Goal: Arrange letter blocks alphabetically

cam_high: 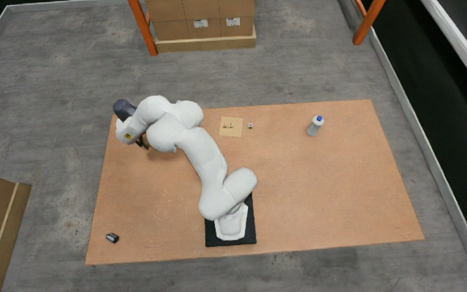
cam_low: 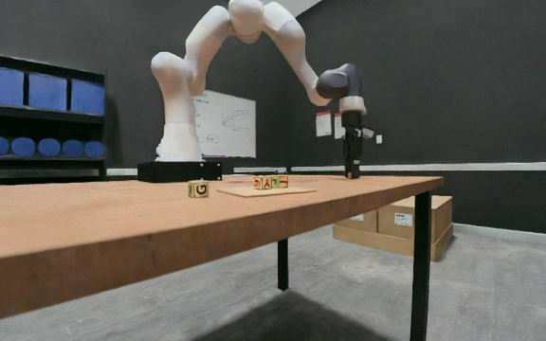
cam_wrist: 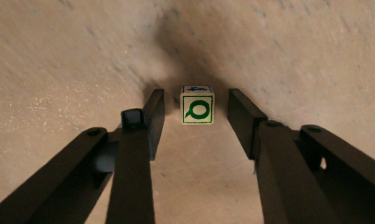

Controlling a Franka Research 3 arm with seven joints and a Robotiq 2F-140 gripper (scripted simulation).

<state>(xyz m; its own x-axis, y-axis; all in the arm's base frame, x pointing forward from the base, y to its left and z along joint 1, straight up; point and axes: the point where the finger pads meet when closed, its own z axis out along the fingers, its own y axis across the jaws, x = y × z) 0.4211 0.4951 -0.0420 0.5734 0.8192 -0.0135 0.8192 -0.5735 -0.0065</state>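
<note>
The block lies 2 cm below my hand. Also, from my hand: pale yellow mat: 51 cm to the right, 12 cm ahead, 3 cm below; then white bottle: 102 cm to the right, 6 cm ahead, 5 cm above; then black object: 54 cm behind, 14 cm to the left, 2 cm below.
</note>
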